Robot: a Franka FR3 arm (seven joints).
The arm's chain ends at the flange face. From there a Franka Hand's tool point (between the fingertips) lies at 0.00 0.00 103.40 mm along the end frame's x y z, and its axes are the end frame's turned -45 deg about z.
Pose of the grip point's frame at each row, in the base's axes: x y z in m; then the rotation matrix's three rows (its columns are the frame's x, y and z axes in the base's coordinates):
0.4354 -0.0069 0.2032; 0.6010 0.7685 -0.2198; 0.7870 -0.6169 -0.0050; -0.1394 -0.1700 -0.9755
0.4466 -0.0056 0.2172; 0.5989 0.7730 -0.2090; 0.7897 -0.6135 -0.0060; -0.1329 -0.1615 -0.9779
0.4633 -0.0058 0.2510; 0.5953 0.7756 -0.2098; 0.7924 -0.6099 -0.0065; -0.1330 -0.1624 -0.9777
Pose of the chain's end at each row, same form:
0.4581 -0.0064 0.3041; 0.9684 0.1184 -0.2198; 0.1203 -0.9927 -0.0050; -0.2188 -0.0216 -0.9755
0.4682 -0.0050 0.3183; 0.9701 0.1231 -0.2090; 0.1246 -0.9922 -0.0060; -0.2082 -0.0202 -0.9779
0.4850 -0.0051 0.3521; 0.9694 0.1275 -0.2098; 0.1290 -0.9916 -0.0065; -0.2089 -0.0208 -0.9777

